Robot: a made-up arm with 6 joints. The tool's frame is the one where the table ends. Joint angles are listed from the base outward.
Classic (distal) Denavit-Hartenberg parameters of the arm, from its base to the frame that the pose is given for. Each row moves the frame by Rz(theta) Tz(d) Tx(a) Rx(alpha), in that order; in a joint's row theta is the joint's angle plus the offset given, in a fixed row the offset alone. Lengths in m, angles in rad.
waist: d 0.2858, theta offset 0, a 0, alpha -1.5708
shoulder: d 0, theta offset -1.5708, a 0.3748, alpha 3.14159
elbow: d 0, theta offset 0, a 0, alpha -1.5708
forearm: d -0.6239, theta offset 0, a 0, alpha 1.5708
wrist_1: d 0.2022, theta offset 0, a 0, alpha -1.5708
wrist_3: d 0, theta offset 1.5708, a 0, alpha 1.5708
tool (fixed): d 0, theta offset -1.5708, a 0, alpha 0
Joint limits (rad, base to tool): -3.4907..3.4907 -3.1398..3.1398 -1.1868..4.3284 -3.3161..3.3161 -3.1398..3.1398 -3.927..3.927
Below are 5 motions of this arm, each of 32 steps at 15 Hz.
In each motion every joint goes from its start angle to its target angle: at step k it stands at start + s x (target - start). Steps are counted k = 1, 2, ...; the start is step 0. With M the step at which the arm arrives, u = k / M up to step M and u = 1 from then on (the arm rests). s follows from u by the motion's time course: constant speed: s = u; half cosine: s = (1 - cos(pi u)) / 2; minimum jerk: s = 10 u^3 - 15 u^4 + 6 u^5.
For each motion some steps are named. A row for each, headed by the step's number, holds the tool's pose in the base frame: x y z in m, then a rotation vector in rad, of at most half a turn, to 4 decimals.
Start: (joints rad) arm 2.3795 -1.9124 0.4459 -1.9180 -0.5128 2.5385
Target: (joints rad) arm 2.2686 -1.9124 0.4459 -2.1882 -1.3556 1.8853
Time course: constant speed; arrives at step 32
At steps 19, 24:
19: 0.3812 -0.5604 0.7257 -2.0007 2.1741 -0.4342
24: 0.3679 -0.5741 0.7226 -1.7913 2.1359 -0.4383

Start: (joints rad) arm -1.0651 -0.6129 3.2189 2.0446 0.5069 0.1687
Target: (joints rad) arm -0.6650 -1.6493 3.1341 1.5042 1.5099 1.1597
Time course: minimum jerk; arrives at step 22
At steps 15, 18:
15: -0.1713 0.1661 -0.3127 -0.9080 -0.1706 0.9364
18: -0.1257 0.0912 -0.3441 -1.1150 -0.3944 0.8054

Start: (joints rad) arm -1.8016 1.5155 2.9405 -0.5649 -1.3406 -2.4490
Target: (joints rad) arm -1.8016 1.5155 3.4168 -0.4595 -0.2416 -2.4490
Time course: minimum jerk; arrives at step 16
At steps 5, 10, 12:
5: -0.2864 -0.4632 0.9230 1.8365 -1.5452 -0.1180
10: -0.2524 -0.2937 0.9369 1.1654 -1.4003 0.5452
12: -0.2416 -0.2402 0.9313 0.9514 -1.3072 0.7279

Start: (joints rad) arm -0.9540 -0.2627 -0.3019 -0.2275 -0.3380 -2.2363
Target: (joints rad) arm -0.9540 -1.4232 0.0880 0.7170 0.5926 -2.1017
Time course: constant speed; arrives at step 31
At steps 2, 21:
2: 0.1269 -0.5237 0.6439 2.2764 -0.9948 -0.6632
21: -0.1872 -0.0563 1.0444 0.8156 -1.2903 0.4110

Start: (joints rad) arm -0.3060 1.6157 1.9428 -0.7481 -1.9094 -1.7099
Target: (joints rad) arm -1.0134 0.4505 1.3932 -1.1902 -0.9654 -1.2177
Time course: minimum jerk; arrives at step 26
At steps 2, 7, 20, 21, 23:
2: 0.9167 -0.4478 0.3423 1.8869 1.5716 -0.8799
7: 0.8728 -0.5152 0.4348 2.0029 1.3692 -0.6897
20: 0.3563 -0.6441 0.9745 1.8745 -0.1383 0.1445
21: 0.3334 -0.6351 0.9914 1.8448 -0.1949 0.1638
23: 0.3057 -0.6227 1.0114 1.8066 -0.2630 0.1861

